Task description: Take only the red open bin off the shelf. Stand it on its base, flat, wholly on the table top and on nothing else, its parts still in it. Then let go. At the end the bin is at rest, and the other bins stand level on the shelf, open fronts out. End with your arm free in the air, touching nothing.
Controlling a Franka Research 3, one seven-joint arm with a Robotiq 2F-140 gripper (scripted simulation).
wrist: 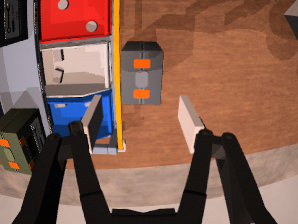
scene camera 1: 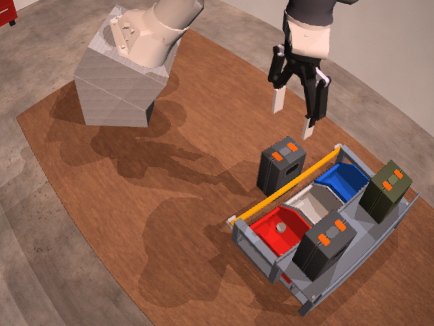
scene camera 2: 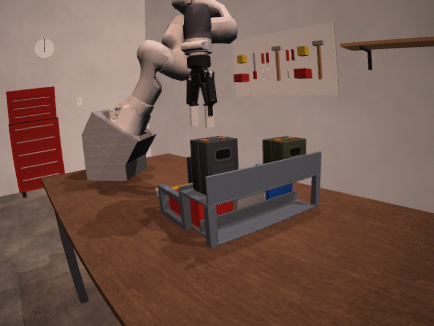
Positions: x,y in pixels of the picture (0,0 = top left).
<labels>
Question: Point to an olive case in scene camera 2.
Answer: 274,149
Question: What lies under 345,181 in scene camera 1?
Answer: A blue bin.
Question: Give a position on a grey bin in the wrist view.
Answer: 84,65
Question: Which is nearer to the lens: the red open bin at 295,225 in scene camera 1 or the dark case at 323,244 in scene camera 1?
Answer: The dark case.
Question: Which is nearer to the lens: the grey bin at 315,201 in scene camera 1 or the olive case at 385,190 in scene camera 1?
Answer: The olive case.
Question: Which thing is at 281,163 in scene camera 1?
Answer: A dark case.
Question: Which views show my gripper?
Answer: The wrist view, scene camera 1 and scene camera 2: all of them.
</labels>
